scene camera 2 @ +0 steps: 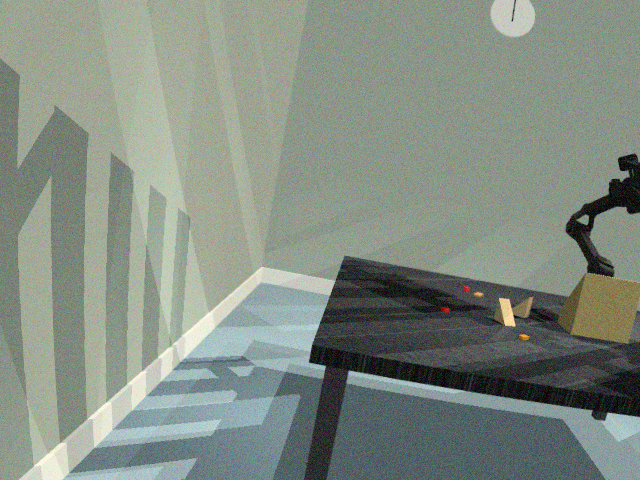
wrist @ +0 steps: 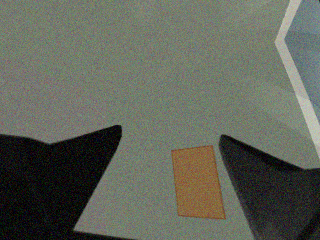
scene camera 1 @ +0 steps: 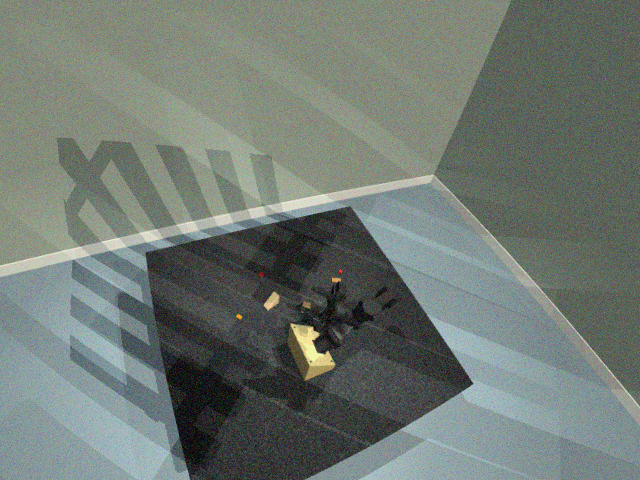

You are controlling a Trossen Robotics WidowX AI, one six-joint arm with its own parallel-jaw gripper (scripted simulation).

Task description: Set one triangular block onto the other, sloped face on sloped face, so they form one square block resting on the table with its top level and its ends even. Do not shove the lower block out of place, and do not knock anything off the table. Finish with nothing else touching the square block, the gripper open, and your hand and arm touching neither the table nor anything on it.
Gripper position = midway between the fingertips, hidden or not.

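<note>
The gripper [scene camera 1: 305, 297] holds nothing and stands open. The wrist view shows the gripper [wrist: 170, 135] too.
</note>
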